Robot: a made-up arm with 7 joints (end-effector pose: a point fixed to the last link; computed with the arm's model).
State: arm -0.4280 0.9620 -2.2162 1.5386 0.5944 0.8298 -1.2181
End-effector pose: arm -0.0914 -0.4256 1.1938 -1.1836 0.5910 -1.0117
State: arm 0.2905 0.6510 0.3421 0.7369 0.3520 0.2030 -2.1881
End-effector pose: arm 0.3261 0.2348 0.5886 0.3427 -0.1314 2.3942
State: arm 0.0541 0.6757 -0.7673 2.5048 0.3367 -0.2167 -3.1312
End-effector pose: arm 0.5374 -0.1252 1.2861 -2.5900 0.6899 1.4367
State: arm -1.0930 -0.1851 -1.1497 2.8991 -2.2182 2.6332 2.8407
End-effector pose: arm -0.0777 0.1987 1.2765 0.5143 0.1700 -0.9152
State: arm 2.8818 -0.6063 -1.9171 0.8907 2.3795 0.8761 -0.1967
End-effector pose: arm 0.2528 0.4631 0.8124 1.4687 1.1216 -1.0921
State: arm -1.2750 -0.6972 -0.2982 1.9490 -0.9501 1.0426 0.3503
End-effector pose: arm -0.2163 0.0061 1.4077 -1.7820 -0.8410 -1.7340
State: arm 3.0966 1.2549 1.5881 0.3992 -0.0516 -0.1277 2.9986
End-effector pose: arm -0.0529 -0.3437 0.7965 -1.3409 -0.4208 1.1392
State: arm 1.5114 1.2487 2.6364 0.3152 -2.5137 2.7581 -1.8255
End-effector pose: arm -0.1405 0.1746 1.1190 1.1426 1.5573 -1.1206
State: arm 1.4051 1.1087 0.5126 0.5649 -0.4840 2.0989 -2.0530
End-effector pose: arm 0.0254 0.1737 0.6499 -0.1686 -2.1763 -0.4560
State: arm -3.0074 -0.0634 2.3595 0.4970 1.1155 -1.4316 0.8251
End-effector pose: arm 0.1568 -0.2089 0.9481 -0.5957 -2.1661 -2.0129
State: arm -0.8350 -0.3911 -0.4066 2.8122 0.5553 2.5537 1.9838
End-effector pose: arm -0.0276 -0.0086 1.2790 0.6960 -0.6535 -2.5341
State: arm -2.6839 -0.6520 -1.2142 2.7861 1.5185 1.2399 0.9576
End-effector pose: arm 0.1786 0.2823 1.4207 1.6708 2.3367 0.9428
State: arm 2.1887 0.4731 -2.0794 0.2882 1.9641 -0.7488 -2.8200
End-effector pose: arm 0.1624 -0.0303 0.8559 -1.1147 0.1767 0.6816
